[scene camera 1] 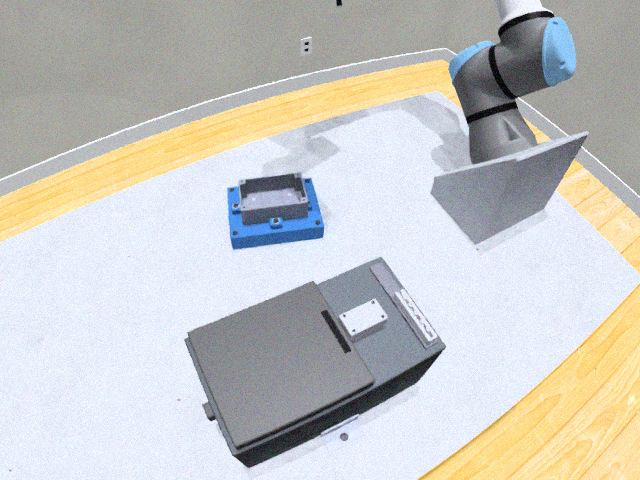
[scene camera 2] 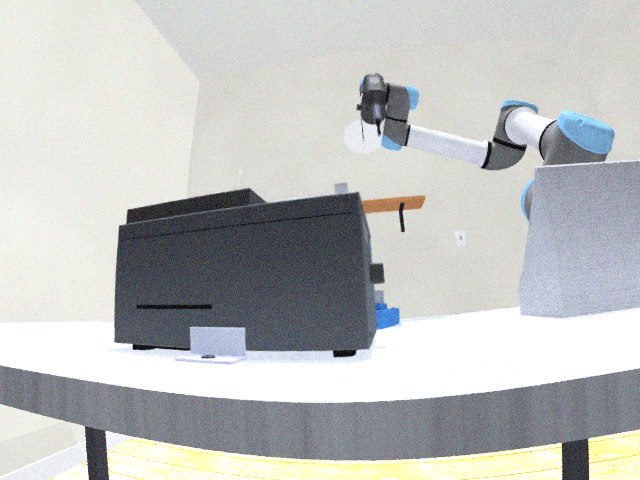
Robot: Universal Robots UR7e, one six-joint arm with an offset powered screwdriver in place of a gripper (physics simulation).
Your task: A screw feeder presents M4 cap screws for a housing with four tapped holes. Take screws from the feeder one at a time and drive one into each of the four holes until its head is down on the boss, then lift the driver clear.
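Observation:
The dark grey screw feeder point(scene camera 1: 279, 361) point(scene camera 2: 242, 279) stands on the table. A white block point(scene camera 1: 363, 316) and a pale slotted strip point(scene camera 1: 416, 316) are on its top. The open grey housing point(scene camera 1: 275, 212) sits in a blue fixture point(scene camera 1: 279, 239) point(scene camera 2: 387, 317) behind the feeder. Its corner holes are too small to tell whether they hold screws. My screwdriver point(scene camera 2: 378, 133) hangs high in the air, well above the feeder's top in scene camera 2 and touching neither feeder nor housing. A dark tip shows at the top edge in scene camera 1. Whether the bit carries a screw cannot be made out.
A grey slanted panel point(scene camera 1: 511, 193) point(scene camera 2: 578, 237) stands on the right, in front of the arm's base. A small pale bracket point(scene camera 2: 217, 338) is at the feeder's foot. An orange board point(scene camera 2: 392, 204) with a dark hook shows beyond the feeder in scene camera 2.

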